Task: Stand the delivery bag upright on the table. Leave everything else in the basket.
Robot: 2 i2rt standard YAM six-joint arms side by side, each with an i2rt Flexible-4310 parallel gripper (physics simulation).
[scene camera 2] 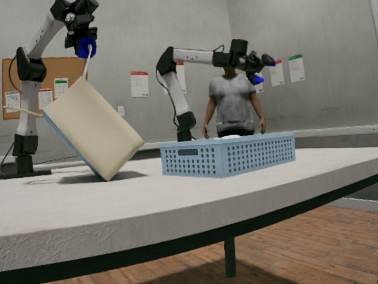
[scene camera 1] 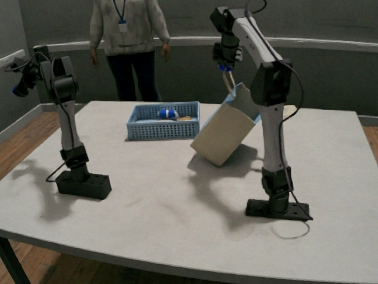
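The delivery bag [scene camera 1: 224, 131] [scene camera 2: 95, 127], cream with light blue sides, is steeply tilted on a lower corner or edge at the table, its opening facing up and to the right in scene camera 1. My right gripper [scene camera 1: 226, 69] [scene camera 2: 88, 49] is above it, shut on a pale handle strap that runs taut down to the bag. Another strap [scene camera 2: 22, 111] sticks out to the left in scene camera 2. My left gripper [scene camera 1: 19, 91] [scene camera 2: 265, 72] is open and empty, raised away from the bag. The light blue basket [scene camera 1: 164, 132] [scene camera 2: 218, 160] stands beside the bag.
The basket holds a blue-and-white item [scene camera 1: 168, 114] and a tan item [scene camera 1: 185, 119]. The table [scene camera 1: 150, 220] [scene camera 2: 165, 200] carries both arm bases. A person [scene camera 1: 131, 40] [scene camera 2: 234, 102] stands beyond the table.
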